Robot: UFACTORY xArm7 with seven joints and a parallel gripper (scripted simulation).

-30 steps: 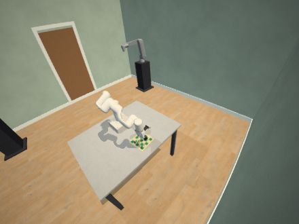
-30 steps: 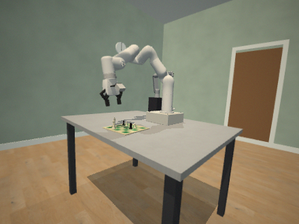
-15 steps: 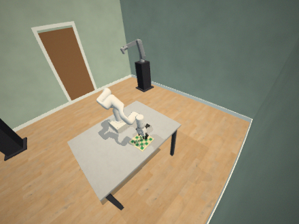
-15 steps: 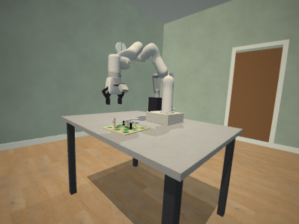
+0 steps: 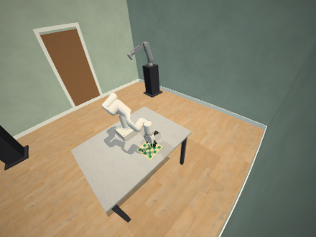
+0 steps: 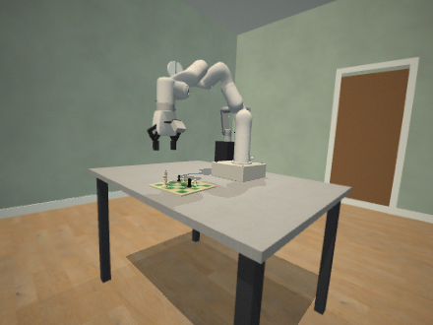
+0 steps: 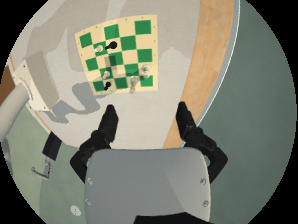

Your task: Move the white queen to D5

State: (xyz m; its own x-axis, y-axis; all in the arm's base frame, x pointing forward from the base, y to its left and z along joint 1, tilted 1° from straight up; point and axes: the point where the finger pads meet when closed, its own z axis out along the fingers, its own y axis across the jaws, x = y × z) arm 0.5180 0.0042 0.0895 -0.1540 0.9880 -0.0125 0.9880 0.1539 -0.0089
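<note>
The white chess piece is 140 mm below my hand. Also, from my hand: chessboard 80 mm behind, 20 mm to the left, 170 mm below; black piece 110 mm behind, 60 mm to the right, 160 mm below.
</note>
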